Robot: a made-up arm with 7 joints.
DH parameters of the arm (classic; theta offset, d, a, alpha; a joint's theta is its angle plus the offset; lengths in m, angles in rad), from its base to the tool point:
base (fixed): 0 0 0 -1.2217
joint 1: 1.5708 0 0 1.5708
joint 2: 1.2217 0 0 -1.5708
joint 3: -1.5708 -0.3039 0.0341 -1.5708
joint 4: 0 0 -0.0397 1.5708
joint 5: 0 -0.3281 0 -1.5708
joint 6: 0 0 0 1.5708
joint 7: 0 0 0 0
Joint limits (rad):
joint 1: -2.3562..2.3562
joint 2: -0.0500..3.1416
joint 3: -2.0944..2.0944
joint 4: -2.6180..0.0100
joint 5: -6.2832..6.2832
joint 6: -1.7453..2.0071
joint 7: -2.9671..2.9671
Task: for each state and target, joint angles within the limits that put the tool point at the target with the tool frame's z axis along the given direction. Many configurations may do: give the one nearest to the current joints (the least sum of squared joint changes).
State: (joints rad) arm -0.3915 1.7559 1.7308 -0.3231 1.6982 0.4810 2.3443
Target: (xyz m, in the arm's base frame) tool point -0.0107 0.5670 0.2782 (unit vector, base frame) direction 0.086 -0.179 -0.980
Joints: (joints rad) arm -0.2215 2.0400 2.0944 0.0096 2.4905 0.9317 2.3443
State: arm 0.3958 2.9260 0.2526 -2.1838 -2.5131 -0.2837 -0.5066
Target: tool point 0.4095 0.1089 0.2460 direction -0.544 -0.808 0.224
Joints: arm 0.2017 2.7952 0.0857 -1.6172 -1.7902 -0.9817 -0.5066
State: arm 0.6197 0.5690 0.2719 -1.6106 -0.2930 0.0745 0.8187
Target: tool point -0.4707 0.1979 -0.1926 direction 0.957 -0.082 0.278
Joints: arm 1.6538 0.2010 0.5727 -1.3133 0.1235 0.9320 0.8187
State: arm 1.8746 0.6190 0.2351 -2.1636 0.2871 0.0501 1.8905
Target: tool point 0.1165 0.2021 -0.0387 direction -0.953 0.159 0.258
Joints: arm 1.4861 1.0891 1.0549 -2.6160 0.2971 0.0311 1.8905
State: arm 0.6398 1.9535 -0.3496 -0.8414 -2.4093 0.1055 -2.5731
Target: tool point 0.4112 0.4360 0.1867 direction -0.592 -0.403 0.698
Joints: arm 1.0926 2.6853 -0.3261 -0.5611 -2.6806 0.8381 -2.5731
